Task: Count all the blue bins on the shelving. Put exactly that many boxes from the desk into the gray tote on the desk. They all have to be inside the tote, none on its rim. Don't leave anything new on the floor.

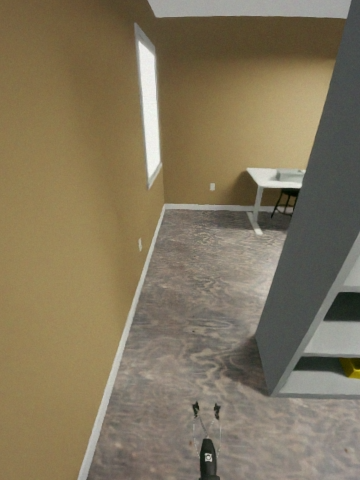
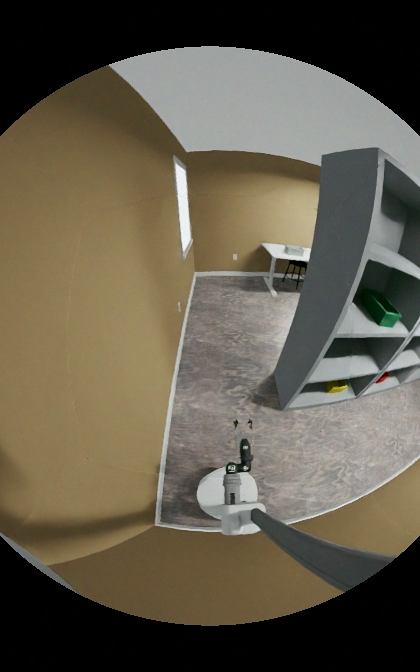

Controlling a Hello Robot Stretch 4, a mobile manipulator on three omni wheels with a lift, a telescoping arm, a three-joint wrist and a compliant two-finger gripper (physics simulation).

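Places are measured from the robot's base along level axes (x ahead, y left, z up), in centimetres.
Where they show: hand at its tool point: [image 1: 206, 406] [image 2: 242, 421].
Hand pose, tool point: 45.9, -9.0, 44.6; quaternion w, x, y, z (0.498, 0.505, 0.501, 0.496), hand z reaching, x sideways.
Note:
Each offset is from my tool point to the top centre of the thing, as dx, dy, dz. Level surfaces: height alone.
The grey shelving [image 1: 300, 240] [image 2: 340, 240] stands at the right, its side panel facing me. A green bin {+40.9, -102.3, +63.7} [image 2: 381, 307] sits on a middle shelf. A yellow bin {+44.0, -105.6, -27.7} [image 1: 352, 368] [image 2: 336, 386] and a red bin {+43.8, -182.9, -27.7} [image 2: 382, 377] are on the bottom shelves. No blue bin shows in the visible part. The white desk {dz +24.6} [image 1: 260, 176] [image 2: 272, 249] stands at the far wall, partly hidden by the shelving. The gray tote [image 1: 290, 175] [image 2: 294, 250] is on it; its inside cannot be made out. No boxes can be made out. My gripper [image 1: 206, 410] [image 2: 243, 424] is open and empty above the floor, far from the desk.
A tan wall [image 1: 60, 250] [image 2: 115, 325] with a window [image 1: 149, 110] [image 2: 183, 207] runs along the left. A dark stool [image 1: 285, 201] [image 2: 295, 271] stands under the desk. Wood-patterned floor {dz -47.4} [image 1: 200, 300] [image 2: 235, 340] runs between the left wall and the shelving toward the desk.

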